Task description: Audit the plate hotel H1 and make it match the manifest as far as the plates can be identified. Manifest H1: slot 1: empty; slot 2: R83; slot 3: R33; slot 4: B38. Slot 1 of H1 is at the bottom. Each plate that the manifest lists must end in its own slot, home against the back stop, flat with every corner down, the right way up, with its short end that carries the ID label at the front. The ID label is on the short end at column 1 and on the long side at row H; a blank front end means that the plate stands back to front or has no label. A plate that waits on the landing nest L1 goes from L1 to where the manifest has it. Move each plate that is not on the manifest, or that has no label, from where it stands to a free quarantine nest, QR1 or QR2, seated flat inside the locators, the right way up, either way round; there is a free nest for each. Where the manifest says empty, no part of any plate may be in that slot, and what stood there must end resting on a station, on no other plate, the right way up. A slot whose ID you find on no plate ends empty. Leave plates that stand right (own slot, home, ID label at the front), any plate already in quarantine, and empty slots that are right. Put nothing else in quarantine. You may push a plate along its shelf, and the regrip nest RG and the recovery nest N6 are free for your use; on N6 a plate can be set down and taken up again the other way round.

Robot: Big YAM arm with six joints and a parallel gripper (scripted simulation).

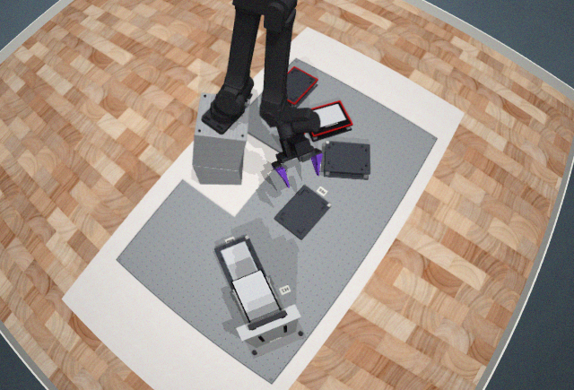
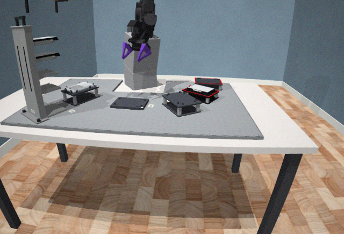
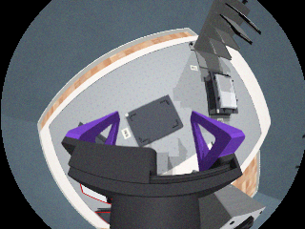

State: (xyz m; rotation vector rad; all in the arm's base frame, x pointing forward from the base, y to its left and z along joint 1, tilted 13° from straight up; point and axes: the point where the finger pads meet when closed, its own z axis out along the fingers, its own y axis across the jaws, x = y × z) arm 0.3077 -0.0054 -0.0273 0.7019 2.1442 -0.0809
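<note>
Now: hand 29 cm to the left of the white plate, 16 cm above it and 4 cm past it. The rest, counted from my hand: regrip nest RG: 29 cm to the right, 17 cm below, 4 cm behind; then flat pad N6: 22 cm below, 2 cm ahead, 1 cm to the right; then landing nest L1: 24 cm to the left, 18 cm below, 4 cm ahead.
</note>
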